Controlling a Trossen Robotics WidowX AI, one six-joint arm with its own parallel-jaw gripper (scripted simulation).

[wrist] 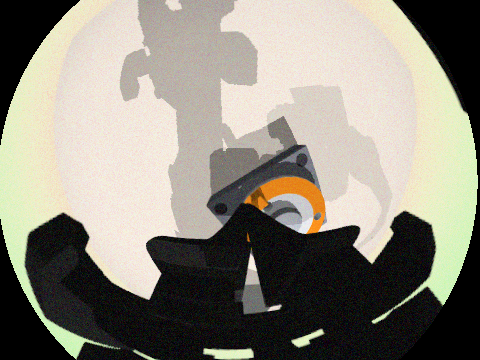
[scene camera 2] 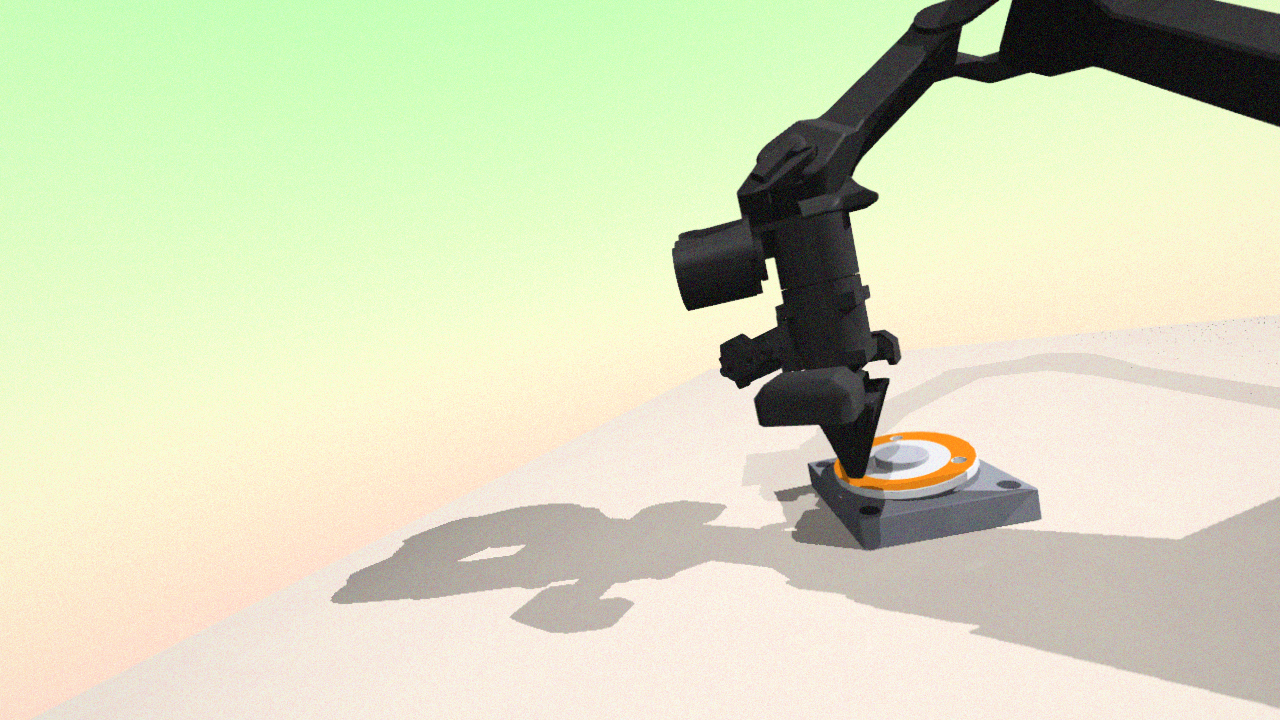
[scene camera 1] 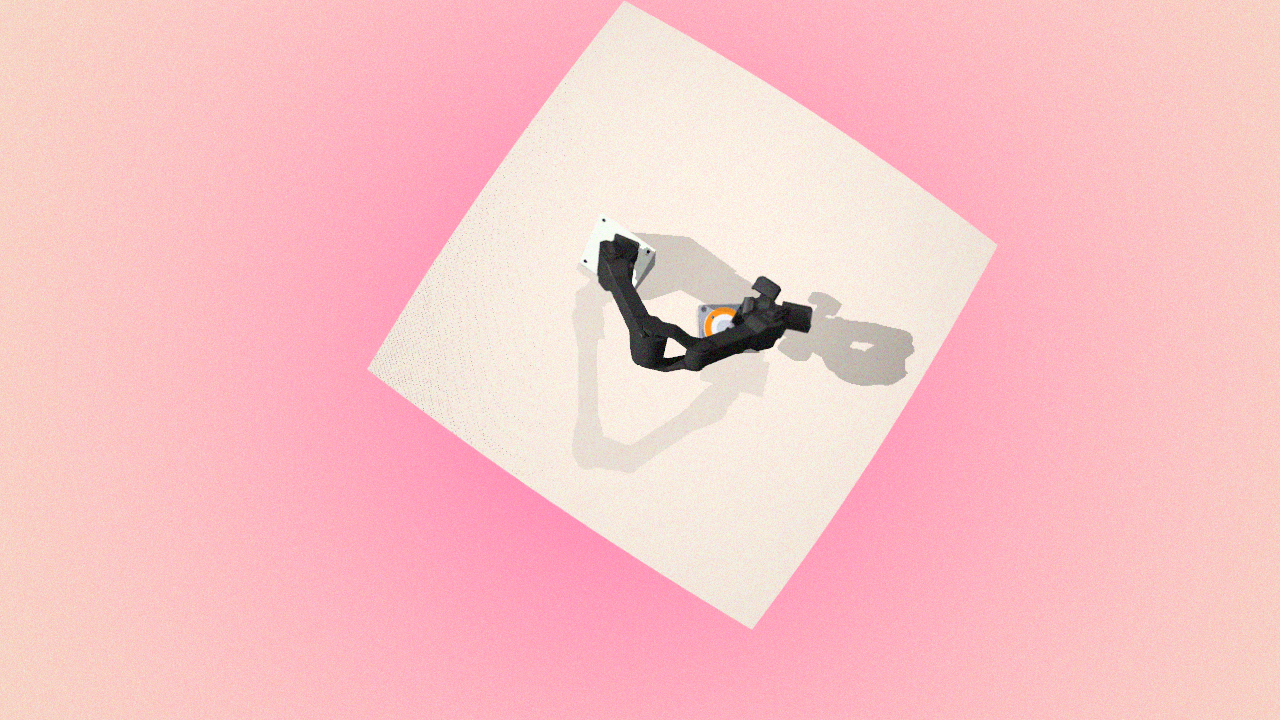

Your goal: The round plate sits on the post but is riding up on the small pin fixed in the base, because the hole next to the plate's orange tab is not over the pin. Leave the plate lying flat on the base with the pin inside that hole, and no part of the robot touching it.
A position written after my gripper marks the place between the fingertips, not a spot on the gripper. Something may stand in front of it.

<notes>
In view: my gripper (scene camera 2: pixel 857 477), a round plate (scene camera 2: pixel 952 461) and a square grey base (scene camera 2: pixel 991 498).
The round plate shows as well in the wrist view (wrist: pixel 296 192). My gripper shows as well in the wrist view (wrist: pixel 245 207).
</notes>
